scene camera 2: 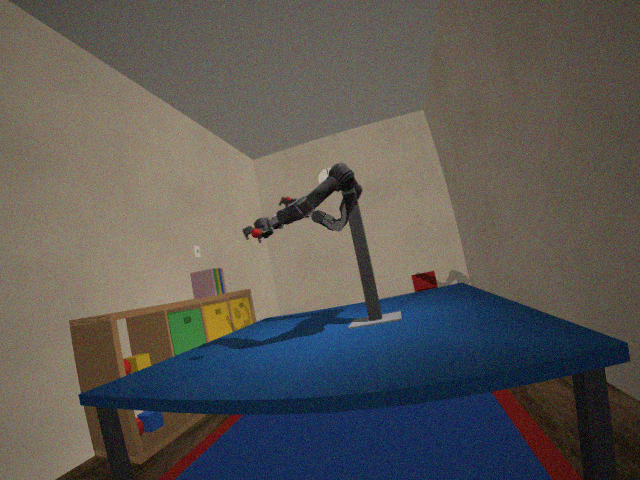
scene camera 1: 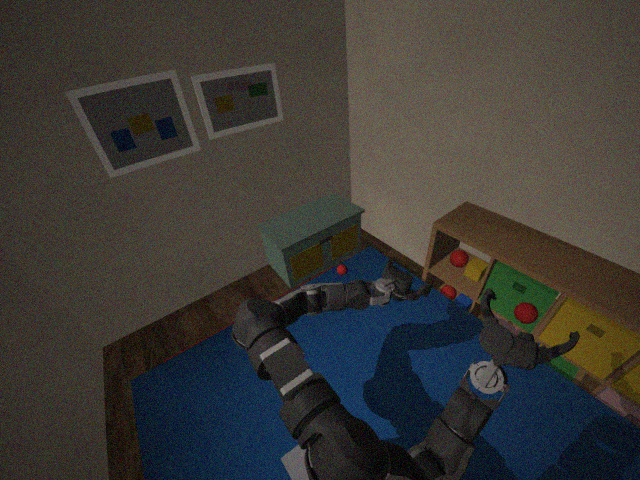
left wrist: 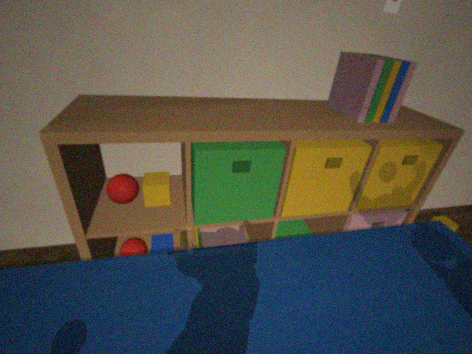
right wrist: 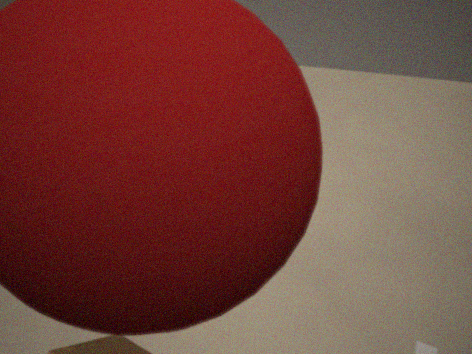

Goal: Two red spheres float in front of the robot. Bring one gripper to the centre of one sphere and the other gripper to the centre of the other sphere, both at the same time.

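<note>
One red sphere point(scene camera 1: 526, 313) point(scene camera 2: 288, 199) floats at my open right gripper point(scene camera 1: 531, 315) point(scene camera 2: 285, 200). In scene camera 1 it shows in the gap between the fingertips. It fills much of the right wrist view, where the sphere point(right wrist: 150, 160) sits left and high of the middle. The other red sphere point(scene camera 1: 341, 269) point(scene camera 2: 255, 233) floats apart from my open left gripper point(scene camera 1: 410, 277) point(scene camera 2: 253, 236). In scene camera 1 it is well left of that gripper, above the forearm; in scene camera 2 it overlaps the fingers. It does not show in the left wrist view.
A wooden shelf point(scene camera 1: 537, 235) point(left wrist: 225, 115) holds two other red balls point(scene camera 1: 459, 258) point(left wrist: 122, 188), point(scene camera 1: 448, 291) point(left wrist: 133, 247), coloured blocks and bins. Books point(scene camera 2: 203, 284) point(left wrist: 372, 87) stand on it. The blue table point(scene camera 2: 413, 356) is below the arms. A teal cabinet point(scene camera 1: 310, 219) stands behind.
</note>
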